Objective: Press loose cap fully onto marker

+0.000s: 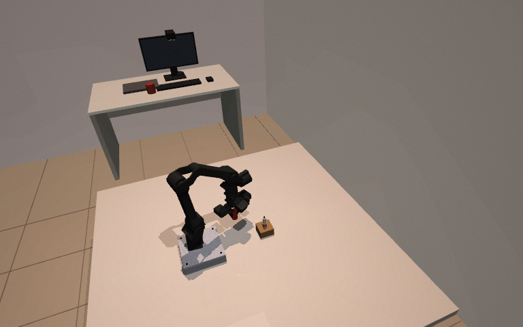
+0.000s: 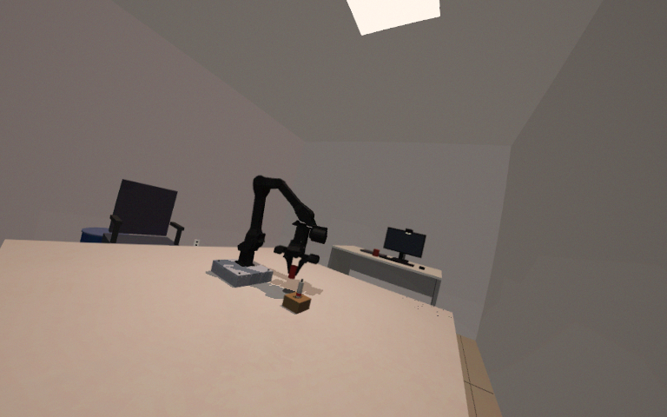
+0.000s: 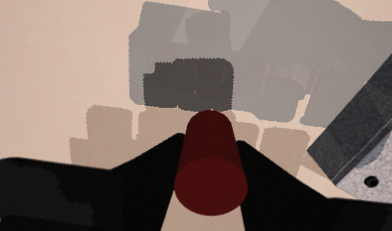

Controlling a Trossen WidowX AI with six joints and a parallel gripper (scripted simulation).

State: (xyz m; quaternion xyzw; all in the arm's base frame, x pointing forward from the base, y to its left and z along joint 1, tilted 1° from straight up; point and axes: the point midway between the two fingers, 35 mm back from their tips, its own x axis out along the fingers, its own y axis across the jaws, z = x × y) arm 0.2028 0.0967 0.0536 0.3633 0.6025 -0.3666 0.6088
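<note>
Now: gripper tip 130 mm short of the holder block, 80 mm to the left of it and 50 mm above it. From my gripper tip the other things lie so: red cap (10 mm above).
</note>
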